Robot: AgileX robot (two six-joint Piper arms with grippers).
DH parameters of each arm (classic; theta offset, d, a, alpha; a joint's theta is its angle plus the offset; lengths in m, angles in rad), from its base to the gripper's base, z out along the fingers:
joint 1: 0 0.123 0 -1.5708
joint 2: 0.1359 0 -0.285 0
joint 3: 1.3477 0 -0.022 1.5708
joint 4: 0 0.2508 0 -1.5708
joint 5: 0 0 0.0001 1.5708
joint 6: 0 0.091 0 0
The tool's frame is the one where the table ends.
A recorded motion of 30 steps. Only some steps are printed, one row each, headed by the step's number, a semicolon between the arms.
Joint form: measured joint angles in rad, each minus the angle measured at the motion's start. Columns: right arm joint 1, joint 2, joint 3, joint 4, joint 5, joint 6; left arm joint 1, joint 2, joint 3, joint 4, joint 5, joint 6.
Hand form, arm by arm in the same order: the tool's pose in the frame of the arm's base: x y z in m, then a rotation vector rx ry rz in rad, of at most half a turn. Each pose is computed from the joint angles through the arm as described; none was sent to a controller.
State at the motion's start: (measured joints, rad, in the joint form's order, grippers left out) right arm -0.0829 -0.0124 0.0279 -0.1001 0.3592 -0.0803; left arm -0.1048 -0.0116 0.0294 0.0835 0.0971 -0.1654
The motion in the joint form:
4: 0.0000 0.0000 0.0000 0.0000 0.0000 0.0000; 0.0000 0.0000 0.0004 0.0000 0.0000 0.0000
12: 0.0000 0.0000 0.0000 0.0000 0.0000 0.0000; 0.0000 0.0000 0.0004 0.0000 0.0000 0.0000
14: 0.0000 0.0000 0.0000 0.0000 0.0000 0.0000; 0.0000 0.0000 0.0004 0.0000 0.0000 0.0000
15: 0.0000 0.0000 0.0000 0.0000 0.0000 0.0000; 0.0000 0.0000 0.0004 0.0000 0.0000 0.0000
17: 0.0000 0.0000 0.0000 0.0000 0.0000 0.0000; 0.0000 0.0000 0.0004 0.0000 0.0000 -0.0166
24: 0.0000 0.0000 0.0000 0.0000 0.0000 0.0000; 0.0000 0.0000 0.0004 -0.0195 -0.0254 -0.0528
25: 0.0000 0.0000 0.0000 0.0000 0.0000 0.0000; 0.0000 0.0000 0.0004 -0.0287 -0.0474 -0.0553
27: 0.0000 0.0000 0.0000 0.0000 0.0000 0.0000; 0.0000 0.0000 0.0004 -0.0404 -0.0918 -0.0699
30: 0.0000 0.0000 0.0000 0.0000 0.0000 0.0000; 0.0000 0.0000 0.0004 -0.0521 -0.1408 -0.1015
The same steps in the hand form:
4: 0.0525 -0.0076 0.1723 -0.0604 1.8608 -0.2109; 0.0566 -0.0052 0.1949 0.0117 1.6003 -0.1390
12: 0.0525 -0.0076 0.1723 -0.0604 1.8608 -0.2109; 0.0566 -0.0052 0.1949 0.0117 1.6003 -0.1390
14: 0.0525 -0.0076 0.1723 -0.0604 1.8608 -0.2109; 0.0566 -0.0052 0.1949 0.0117 1.6003 -0.1390
15: 0.0525 -0.0076 0.1723 -0.0604 1.8608 -0.2109; 0.0566 -0.0052 0.1949 0.0117 1.6003 -0.1390
17: 0.0525 -0.0076 0.1723 -0.0604 1.8608 -0.2109; 0.0566 -0.0052 0.1949 -0.0016 1.6006 -0.1518
24: 0.0525 -0.0076 0.1723 -0.0604 1.8608 -0.2109; 0.0566 -0.0055 0.1972 -0.0427 1.5763 -0.1997
25: 0.0525 -0.0076 0.1723 -0.0604 1.8608 -0.2109; 0.0566 -0.0057 0.1992 -0.0497 1.5545 -0.2119
27: 0.0525 -0.0076 0.1723 -0.0604 1.8608 -0.2109; 0.0564 -0.0059 0.2033 -0.0662 1.5103 -0.2382
30: 0.0525 -0.0076 0.1723 -0.0604 1.8608 -0.2109; 0.0560 -0.0060 0.2077 -0.0945 1.4611 -0.2786

